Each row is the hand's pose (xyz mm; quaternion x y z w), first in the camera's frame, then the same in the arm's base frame.
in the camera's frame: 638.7 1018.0 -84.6 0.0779 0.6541 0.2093 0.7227
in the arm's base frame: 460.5 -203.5 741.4 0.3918 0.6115 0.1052 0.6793
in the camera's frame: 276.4 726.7 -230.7 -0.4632 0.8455 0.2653 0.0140
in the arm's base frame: -7.5 -201.9 605.6 -0.1833 0.8806 0.4241 0.1049
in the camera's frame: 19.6 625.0 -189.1 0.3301 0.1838 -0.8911 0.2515
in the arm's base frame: -276.4 -170.5 674.2 -0.3413 -0.2530 0.9020 0.0772
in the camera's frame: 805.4 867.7 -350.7 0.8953 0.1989 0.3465 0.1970
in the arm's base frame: 507.9 -308.4 412.8 0.9578 -0.1035 0.2429 0.1138
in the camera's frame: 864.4 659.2 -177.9 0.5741 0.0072 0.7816 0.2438
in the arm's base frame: 451.2 -564.9 501.2 0.6411 -0.2672 0.6307 0.3461
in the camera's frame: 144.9 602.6 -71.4 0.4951 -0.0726 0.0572 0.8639
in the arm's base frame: -178.7 -292.7 748.9 0.5990 -0.1526 -0.2312 0.7513
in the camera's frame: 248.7 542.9 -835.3 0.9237 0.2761 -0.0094 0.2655
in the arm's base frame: -155.2 -114.7 -3.2 0.9921 0.0272 -0.1006 0.0702
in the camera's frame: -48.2 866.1 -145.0 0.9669 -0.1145 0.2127 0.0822
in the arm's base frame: -200.6 37.6 799.2 -0.9100 0.4042 -0.0895 0.0212
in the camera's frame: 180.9 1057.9 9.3 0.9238 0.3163 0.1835 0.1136
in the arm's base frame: 102.0 20.2 944.8 -0.9910 -0.0213 -0.1300 0.0229
